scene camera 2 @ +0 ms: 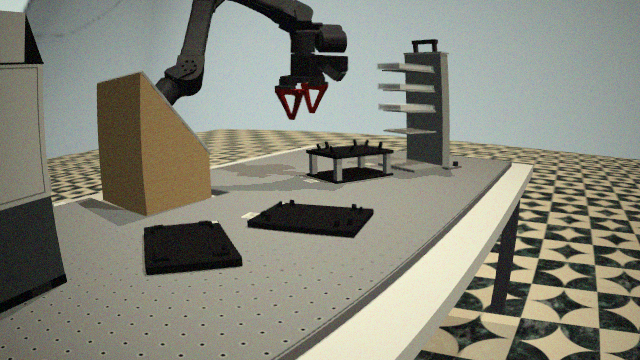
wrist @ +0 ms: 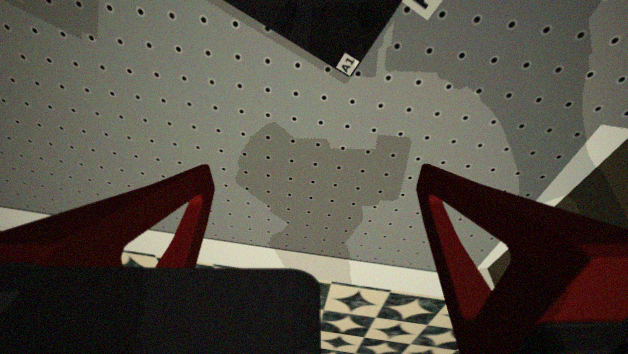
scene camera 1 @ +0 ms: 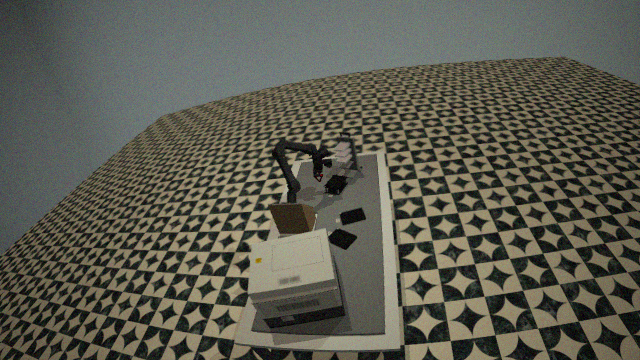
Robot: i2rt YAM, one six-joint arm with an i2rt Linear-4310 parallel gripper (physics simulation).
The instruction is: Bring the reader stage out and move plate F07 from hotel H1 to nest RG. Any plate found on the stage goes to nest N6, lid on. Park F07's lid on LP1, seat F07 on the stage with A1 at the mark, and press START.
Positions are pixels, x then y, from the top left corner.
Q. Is my gripper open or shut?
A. Open.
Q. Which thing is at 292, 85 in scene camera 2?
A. My gripper.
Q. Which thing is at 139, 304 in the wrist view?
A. My gripper.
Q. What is my gripper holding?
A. Nothing.
